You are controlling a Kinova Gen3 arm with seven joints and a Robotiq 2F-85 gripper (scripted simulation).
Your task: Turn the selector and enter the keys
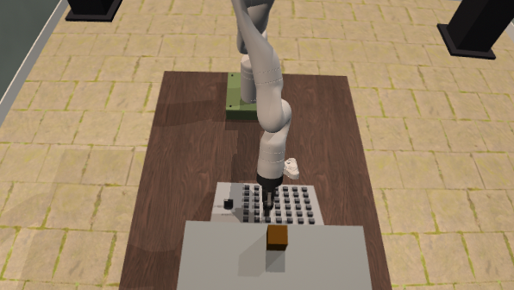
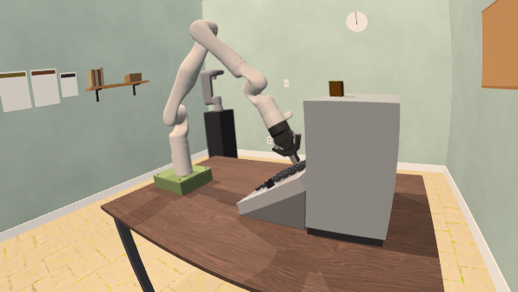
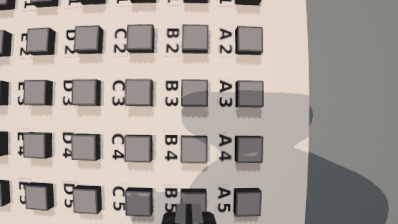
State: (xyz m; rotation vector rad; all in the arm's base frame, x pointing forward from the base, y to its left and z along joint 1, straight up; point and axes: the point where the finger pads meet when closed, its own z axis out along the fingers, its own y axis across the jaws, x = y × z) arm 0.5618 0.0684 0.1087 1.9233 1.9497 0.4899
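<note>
Right now my hand is 10 mm past the C5 key, 10 mm to the right of it and 40 mm above it. From my hand the other things lie so: C4 key: 10 mm behind, 40 mm to the left, 40 mm below; D4 key: 40 mm behind, 40 mm to the left, 60 mm below; D5 key: 40 mm behind, 10 mm to the left, 60 mm below.
</note>
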